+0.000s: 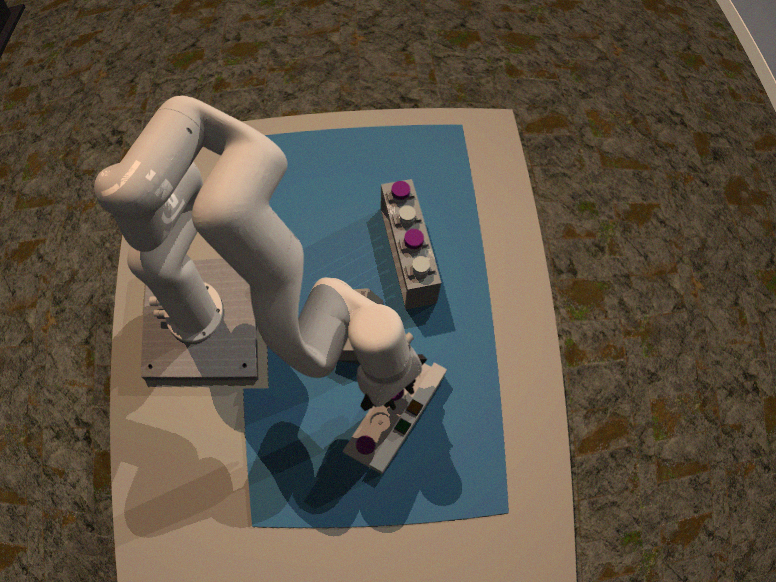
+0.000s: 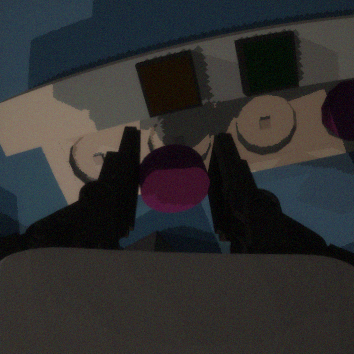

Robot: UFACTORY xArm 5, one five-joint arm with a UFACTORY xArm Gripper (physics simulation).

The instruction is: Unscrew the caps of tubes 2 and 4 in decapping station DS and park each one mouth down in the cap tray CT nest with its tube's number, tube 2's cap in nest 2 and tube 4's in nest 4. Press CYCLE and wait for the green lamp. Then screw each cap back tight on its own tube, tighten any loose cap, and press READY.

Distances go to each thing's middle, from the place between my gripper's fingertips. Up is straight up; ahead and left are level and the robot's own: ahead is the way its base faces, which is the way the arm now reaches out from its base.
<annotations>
My hand is 30 mm to the left of the cap tray CT (image 1: 396, 424), 10 mm past it and 10 mm above it.
</annotations>
